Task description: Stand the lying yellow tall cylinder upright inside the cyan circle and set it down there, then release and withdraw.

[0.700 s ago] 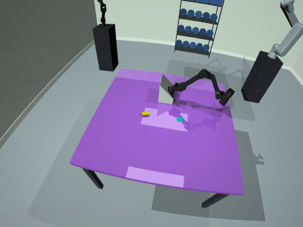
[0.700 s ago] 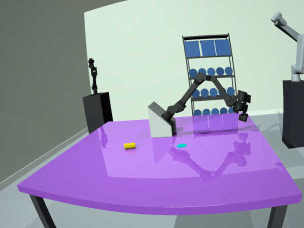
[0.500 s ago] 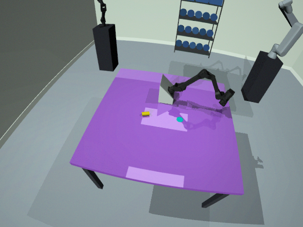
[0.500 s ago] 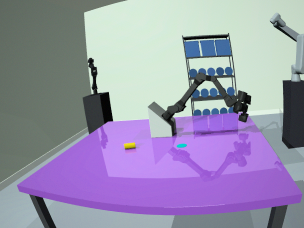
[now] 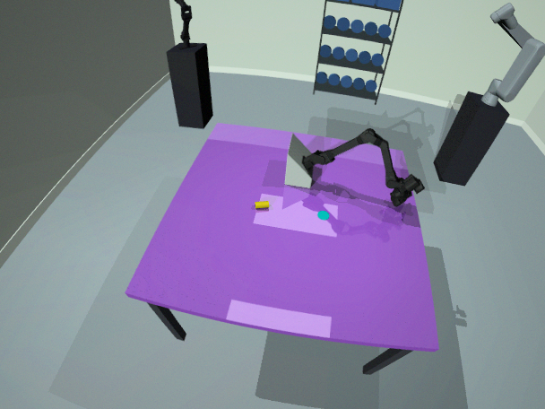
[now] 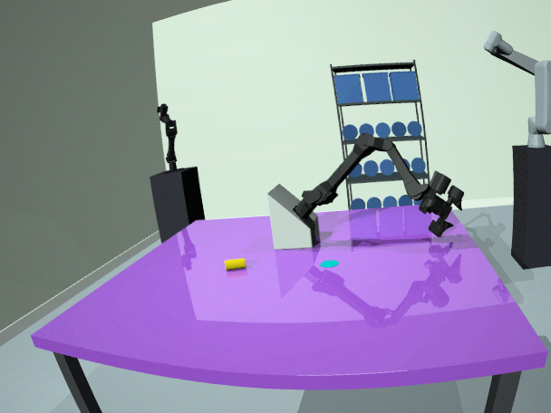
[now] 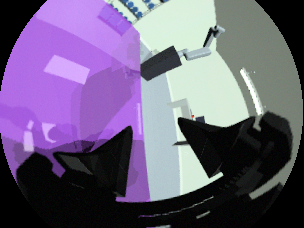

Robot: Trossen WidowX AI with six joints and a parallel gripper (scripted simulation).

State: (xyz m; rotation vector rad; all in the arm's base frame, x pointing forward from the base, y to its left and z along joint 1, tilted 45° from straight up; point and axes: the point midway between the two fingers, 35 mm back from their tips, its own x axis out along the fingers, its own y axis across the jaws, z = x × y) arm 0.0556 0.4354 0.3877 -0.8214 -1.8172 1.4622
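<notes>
Now: gripper tip 220 mm short of the yellow tall cylinder, 790 mm to the left of it and 40 mm above it. The rest, counted from my gripper tip: cyan circle: 210 mm ahead, 480 mm to the right, 60 mm below.
</notes>
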